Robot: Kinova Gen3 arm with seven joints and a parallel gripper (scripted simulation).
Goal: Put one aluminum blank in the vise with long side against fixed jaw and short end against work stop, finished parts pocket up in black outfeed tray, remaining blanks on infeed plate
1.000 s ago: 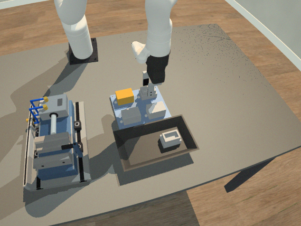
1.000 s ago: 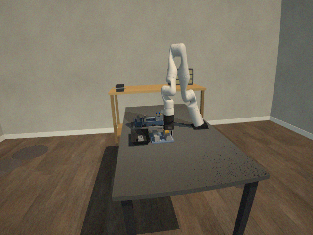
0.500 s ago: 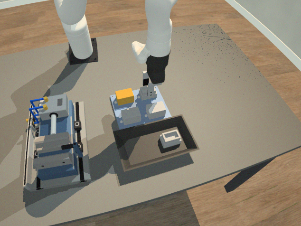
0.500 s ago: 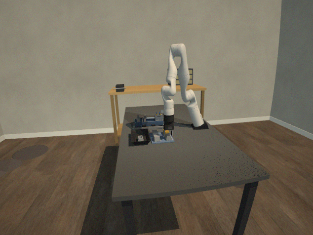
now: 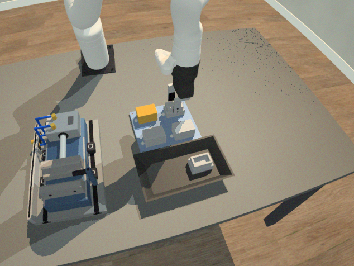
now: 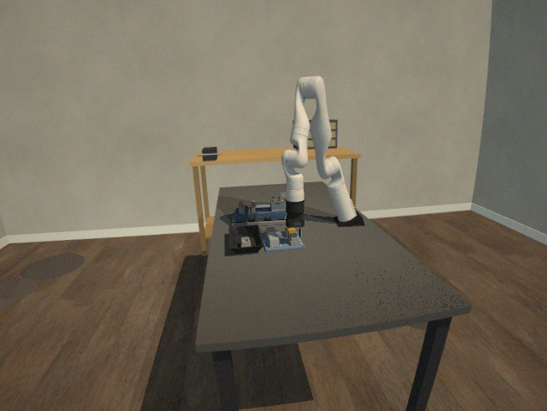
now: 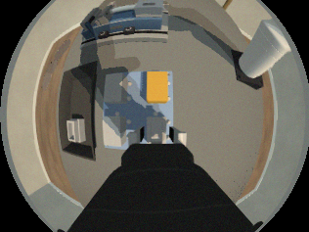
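Now: hand 9 cm to the left of the yellow brass blank and 3 cm above it. Also, from my hand: plain gray blank: 9 cm ahead, 8 cm to the right, 3 cm below; then vise: 13 cm ahead, 34 cm to the right, 1 cm below.
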